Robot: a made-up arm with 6 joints. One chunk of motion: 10 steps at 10 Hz.
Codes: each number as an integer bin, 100 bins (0 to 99) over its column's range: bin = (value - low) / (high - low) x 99, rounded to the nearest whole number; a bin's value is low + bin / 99 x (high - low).
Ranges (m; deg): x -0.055..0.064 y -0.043..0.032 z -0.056..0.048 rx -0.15..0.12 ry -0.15..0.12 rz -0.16..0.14
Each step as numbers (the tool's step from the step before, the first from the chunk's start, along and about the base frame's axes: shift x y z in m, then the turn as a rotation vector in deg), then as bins.
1 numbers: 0.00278 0.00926 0.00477 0.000 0.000 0.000
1 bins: 48 69 58 55 55 53
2 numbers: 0.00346 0.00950 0.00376 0.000 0.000 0.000
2 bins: 49 69 57 55 55 53
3 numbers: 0.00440 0.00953 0.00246 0.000 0.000 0.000
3 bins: 49 69 56 55 55 53
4 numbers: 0.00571 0.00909 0.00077 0.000 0.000 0.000
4 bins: 51 69 54 55 55 53
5 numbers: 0.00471 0.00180 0.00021 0.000 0.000 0.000
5 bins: 50 59 54 55 55 53
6 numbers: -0.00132 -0.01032 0.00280 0.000 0.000 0.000
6 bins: 45 43 56 55 55 53
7 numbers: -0.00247 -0.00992 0.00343 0.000 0.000 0.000
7 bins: 44 44 57 55 55 53
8 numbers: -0.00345 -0.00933 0.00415 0.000 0.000 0.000
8 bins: 43 44 57 55 55 53
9 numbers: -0.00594 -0.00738 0.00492 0.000 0.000 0.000
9 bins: 41 47 58 55 55 53
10 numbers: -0.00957 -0.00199 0.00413 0.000 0.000 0.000
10 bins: 38 54 57 55 55 53
